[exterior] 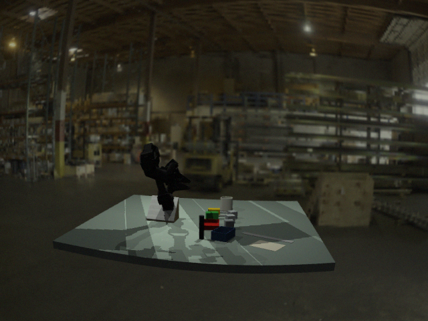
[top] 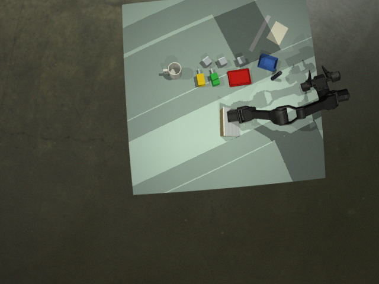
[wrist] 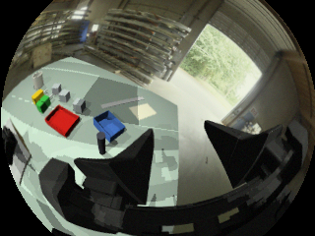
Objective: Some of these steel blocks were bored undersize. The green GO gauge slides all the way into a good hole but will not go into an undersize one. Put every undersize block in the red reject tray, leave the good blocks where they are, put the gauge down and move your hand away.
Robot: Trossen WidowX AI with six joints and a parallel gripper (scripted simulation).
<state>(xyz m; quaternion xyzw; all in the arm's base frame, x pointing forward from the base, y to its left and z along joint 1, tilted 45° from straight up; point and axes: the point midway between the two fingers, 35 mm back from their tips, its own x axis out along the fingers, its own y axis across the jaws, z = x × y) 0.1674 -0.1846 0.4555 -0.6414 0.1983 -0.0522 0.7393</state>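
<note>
Right now the green GO gauge is 110 mm ahead of my gripper tip, 510 mm to the left of it and 260 mm below it. The rest, counted from my gripper tip: red reject tray (70 mm ahead, 340 mm to the left, 280 mm below); then blue bin (150 mm ahead, 140 mm to the left, 270 mm below); then black cylinder (40 mm ahead, 120 mm to the left, 230 mm below).
</note>
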